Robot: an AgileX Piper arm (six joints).
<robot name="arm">
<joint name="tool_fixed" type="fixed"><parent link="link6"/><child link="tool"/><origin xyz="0 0 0" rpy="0 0 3.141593"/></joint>
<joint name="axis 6" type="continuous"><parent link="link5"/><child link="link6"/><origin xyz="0 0.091 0" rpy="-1.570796 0 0"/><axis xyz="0 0 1"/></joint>
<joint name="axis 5" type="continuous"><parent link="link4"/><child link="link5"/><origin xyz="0 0 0" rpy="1.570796 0 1.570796"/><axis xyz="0 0 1"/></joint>
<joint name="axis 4" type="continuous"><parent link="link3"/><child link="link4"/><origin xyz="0.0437 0.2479 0" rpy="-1.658 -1.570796 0"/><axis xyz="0 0 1"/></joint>
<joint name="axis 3" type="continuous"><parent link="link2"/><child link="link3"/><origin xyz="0.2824 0.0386 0" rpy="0 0 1.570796"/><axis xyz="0 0 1"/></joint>
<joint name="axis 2" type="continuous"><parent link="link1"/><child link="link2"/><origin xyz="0 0 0" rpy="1.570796 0 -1.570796"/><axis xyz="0 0 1"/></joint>
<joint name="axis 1" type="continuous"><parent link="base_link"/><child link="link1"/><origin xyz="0 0 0.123" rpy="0 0 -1.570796"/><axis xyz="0 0 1"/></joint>
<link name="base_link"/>
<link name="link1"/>
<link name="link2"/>
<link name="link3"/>
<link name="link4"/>
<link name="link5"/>
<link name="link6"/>
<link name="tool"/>
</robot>
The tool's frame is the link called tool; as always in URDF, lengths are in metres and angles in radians. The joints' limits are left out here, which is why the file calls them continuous.
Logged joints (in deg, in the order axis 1, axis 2, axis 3, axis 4, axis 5, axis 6), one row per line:
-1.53, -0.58, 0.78, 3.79, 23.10, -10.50
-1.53, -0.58, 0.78, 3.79, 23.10, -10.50
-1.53, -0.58, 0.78, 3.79, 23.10, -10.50
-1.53, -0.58, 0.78, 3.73, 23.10, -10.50
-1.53, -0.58, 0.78, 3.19, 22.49, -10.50
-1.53, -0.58, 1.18, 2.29, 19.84, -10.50
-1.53, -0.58, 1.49, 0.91, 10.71, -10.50
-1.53, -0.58, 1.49, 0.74, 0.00, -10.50
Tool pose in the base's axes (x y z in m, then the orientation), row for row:
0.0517, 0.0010, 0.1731, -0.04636, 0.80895, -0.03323, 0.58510
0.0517, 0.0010, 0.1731, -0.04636, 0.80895, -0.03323, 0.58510
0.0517, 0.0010, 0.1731, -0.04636, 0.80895, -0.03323, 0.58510
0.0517, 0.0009, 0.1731, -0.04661, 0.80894, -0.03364, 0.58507
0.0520, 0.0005, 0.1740, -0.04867, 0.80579, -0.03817, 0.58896
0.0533, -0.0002, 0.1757, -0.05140, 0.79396, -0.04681, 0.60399
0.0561, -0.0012, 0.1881, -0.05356, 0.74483, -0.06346, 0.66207
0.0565, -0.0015, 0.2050, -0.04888, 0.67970, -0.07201, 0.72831
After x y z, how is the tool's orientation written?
As a quaternion, x y z w.
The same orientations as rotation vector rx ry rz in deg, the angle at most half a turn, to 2 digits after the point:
-6.20, 108.11, -4.44
-6.20, 108.11, -4.44
-6.20, 108.11, -4.44
-6.23, 108.11, -4.50
-6.49, 107.52, -5.09
-6.82, 105.29, -6.21
-6.94, 96.49, -8.22
-6.17, 85.81, -9.09

